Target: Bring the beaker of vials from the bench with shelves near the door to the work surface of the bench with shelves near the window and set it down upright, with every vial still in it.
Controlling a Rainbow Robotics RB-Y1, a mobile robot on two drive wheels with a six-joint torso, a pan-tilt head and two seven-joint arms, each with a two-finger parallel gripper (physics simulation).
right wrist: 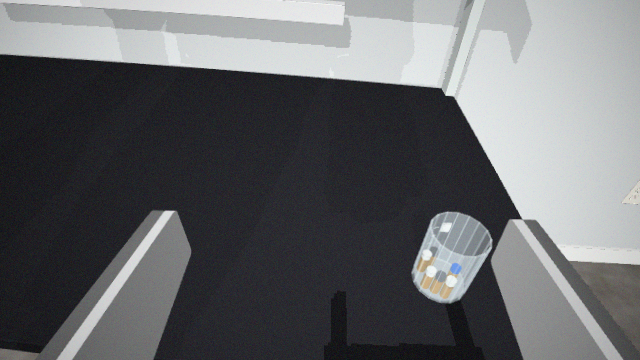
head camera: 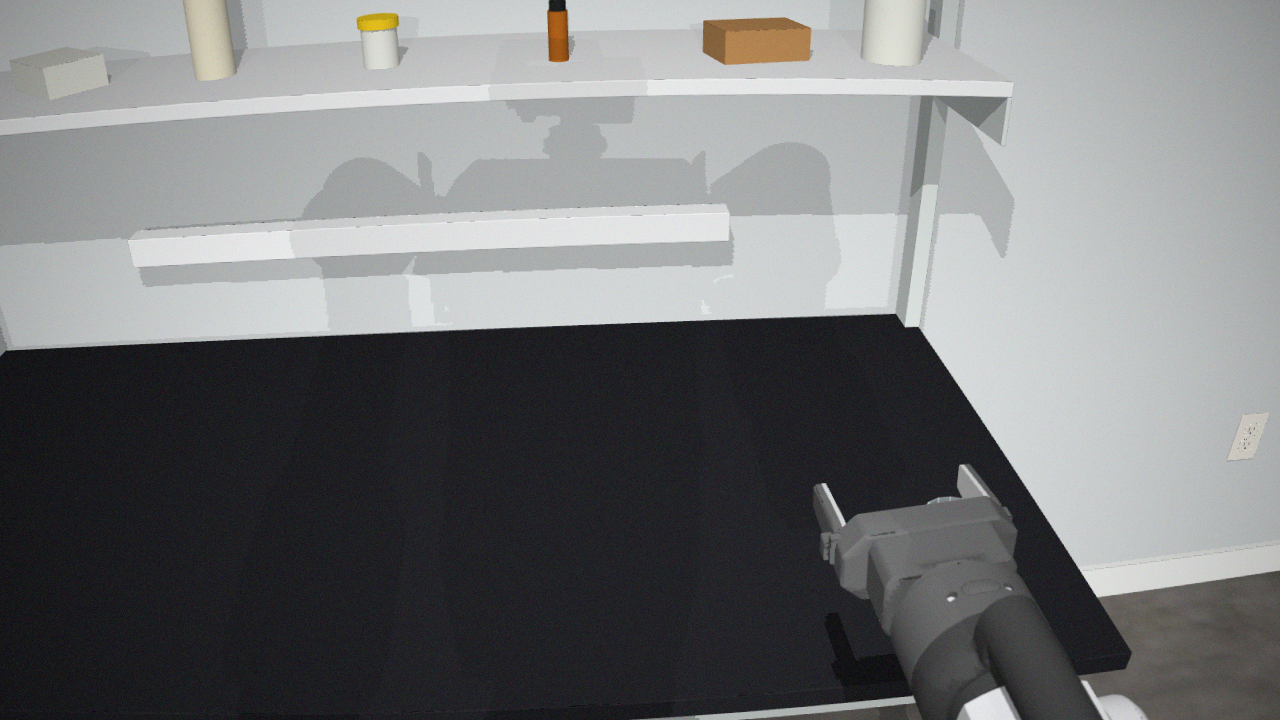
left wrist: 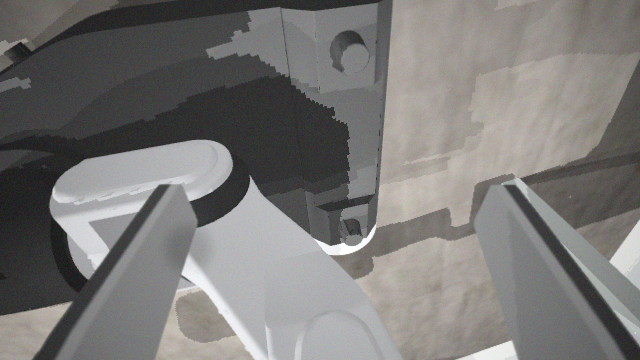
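The clear beaker [right wrist: 472, 262] stands upright on the black bench top [head camera: 447, 492] [right wrist: 250, 150], near its right edge. Several amber vials [right wrist: 436, 286] with white, grey and blue caps are inside it. In the head view the right gripper hides the beaker except for a sliver of its rim [head camera: 942, 499]. My right gripper [head camera: 893, 478] [right wrist: 339, 236] is open and empty above the bench. In the right wrist view the beaker appears beyond the fingertips, close to the right-hand finger. My left gripper [left wrist: 333, 203] is open and empty, over the floor beside the robot's base.
A shelf [head camera: 626, 87] above the bench holds an orange bottle [head camera: 557, 35], a yellow-lidded jar [head camera: 379, 44], a brown box [head camera: 756, 41] and cylinders. A white rail [head camera: 447, 234] runs below it. A post [head camera: 920, 241] [right wrist: 462, 52] stands at the back right corner, beside the wall.
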